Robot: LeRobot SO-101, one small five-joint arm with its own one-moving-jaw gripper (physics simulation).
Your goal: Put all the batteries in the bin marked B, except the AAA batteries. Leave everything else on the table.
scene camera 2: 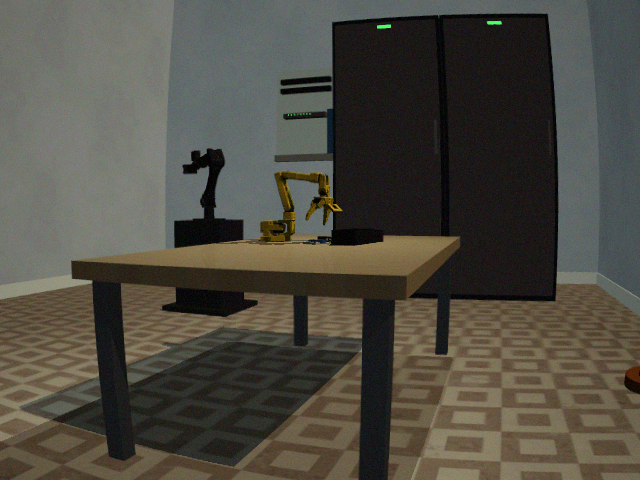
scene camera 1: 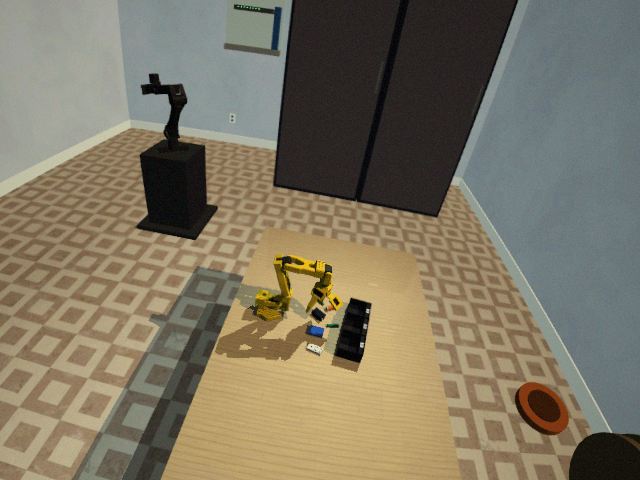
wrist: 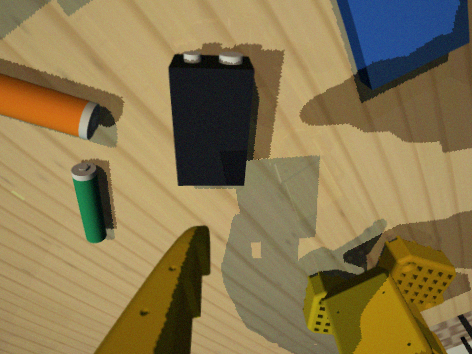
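Pixels of known places: hand, its tool point: (scene camera 2: pixel 323 224) (scene camera 1: pixel 319 303) (wrist: pixel 208 243); arm's base, origin of its link: (scene camera 2: pixel 281 240) (scene camera 1: pixel 275 310) (wrist: pixel 362 273).
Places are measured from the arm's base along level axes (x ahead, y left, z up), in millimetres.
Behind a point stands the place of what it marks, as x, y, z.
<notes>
My gripper (scene camera 1: pixel 319 305) {154, 18, 61} (scene camera 2: pixel 316 220) {154, 18, 61} (wrist: pixel 260 256) is open and empty, above the table near the black 9V battery. This battery (scene camera 1: pixel 317 314) {154, 4, 17} (wrist: pixel 211 120) {163, 10, 18} lies flat, its two terminals pointing up in the wrist view. An orange battery (scene camera 1: pixel 329 308) {196, 50, 11} (wrist: pixel 42 104) {201, 54, 13} lies left of it in the wrist view, cut off by the edge. A small green battery (wrist: pixel 90 210) {158, 84, 10} lies below the orange one. Another green battery (scene camera 1: pixel 332 325) {213, -27, 8} lies beside the black three-compartment bin tray (scene camera 1: pixel 349 355) {276, -156, 24} (scene camera 2: pixel 356 236) {317, -155, 28}. Its white labels are too small to read.
A blue box (scene camera 1: pixel 316 331) {159, -69, 10} (wrist: pixel 410 37) {145, -62, 10} lies beside the black battery. A white domino (scene camera 1: pixel 314 348) {160, -139, 7} lies beyond it, towards the front of the table (scene camera 1: pixel 320 423) {205, -386, 0} (scene camera 2: pixel 232 263) {221, -812, 0}. The tray stands along the far side of the loose things from the arm's base.
</notes>
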